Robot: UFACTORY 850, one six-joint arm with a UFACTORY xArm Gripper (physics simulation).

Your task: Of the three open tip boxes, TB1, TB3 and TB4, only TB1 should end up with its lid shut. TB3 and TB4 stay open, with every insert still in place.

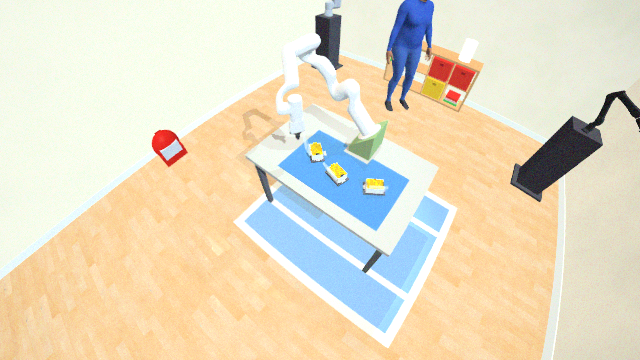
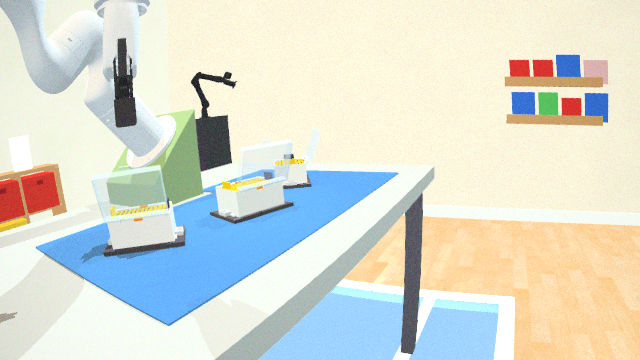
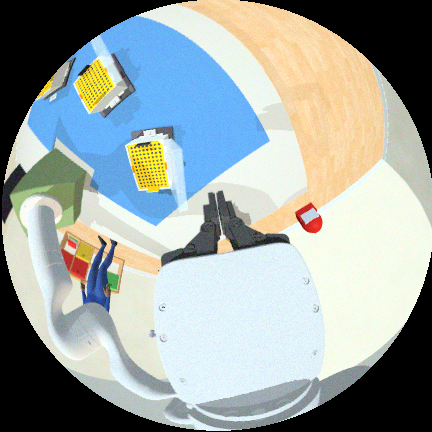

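TB1 [image 1: 316,157] [image 2: 142,234] [image 3: 150,167] is the white box closest to my gripper; its clear lid [image 2: 135,180] [image 3: 177,175] stands up, open, and its yellow insert is in place. The middle box [image 1: 337,173] [image 2: 252,200] [image 3: 94,84] and the far box [image 1: 374,187] [image 2: 296,175] [image 3: 61,77] also stand open with yellow inserts in them; their labels cannot be read. My gripper [image 1: 298,136] [image 2: 125,122] [image 3: 216,200] is shut and empty. It points down above the table, higher than TB1 and off to its lid side, apart from the lid.
The boxes stand on a blue mat [image 1: 370,215] [image 2: 170,300] [image 3: 215,105] on the pale table [image 1: 425,175]. The arm's green base block [image 1: 370,147] [image 2: 187,170] [image 3: 55,175] stands beside the mat. A person in blue [image 1: 412,30] [image 3: 97,280] stands behind the table.
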